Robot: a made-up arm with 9 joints. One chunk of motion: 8 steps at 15 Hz.
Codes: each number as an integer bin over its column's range. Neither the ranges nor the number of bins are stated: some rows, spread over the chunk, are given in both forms.
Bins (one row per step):
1: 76 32 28 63 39 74 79 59 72
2: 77 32 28 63 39 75 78 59 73
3: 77 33 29 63 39 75 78 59 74
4: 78 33 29 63 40 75 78 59 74
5: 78 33 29 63 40 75 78 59 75
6: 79 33 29 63 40 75 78 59 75
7: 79 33 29 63 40 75 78 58 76
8: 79 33 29 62 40 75 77 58 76
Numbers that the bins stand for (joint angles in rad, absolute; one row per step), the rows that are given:
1: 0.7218 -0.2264 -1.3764 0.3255 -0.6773 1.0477 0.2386 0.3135 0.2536
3: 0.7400 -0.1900 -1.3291 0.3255 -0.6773 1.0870 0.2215 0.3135 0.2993
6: 0.7764 -0.1900 -1.3291 0.3255 -0.6185 1.0870 0.2215 0.3135 0.3221
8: 0.7764 -0.1900 -1.3291 0.2995 -0.6185 1.0870 0.2044 0.2574 0.3449
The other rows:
2: 0.7400 -0.2264 -1.3764 0.3255 -0.6773 1.0870 0.2215 0.3135 0.2765
4: 0.7582 -0.1900 -1.3291 0.3255 -0.6185 1.0870 0.2215 0.3135 0.2993
5: 0.7582 -0.1900 -1.3291 0.3255 -0.6185 1.0870 0.2215 0.3135 0.3221
7: 0.7764 -0.1900 -1.3291 0.3255 -0.6185 1.0870 0.2215 0.2574 0.3449

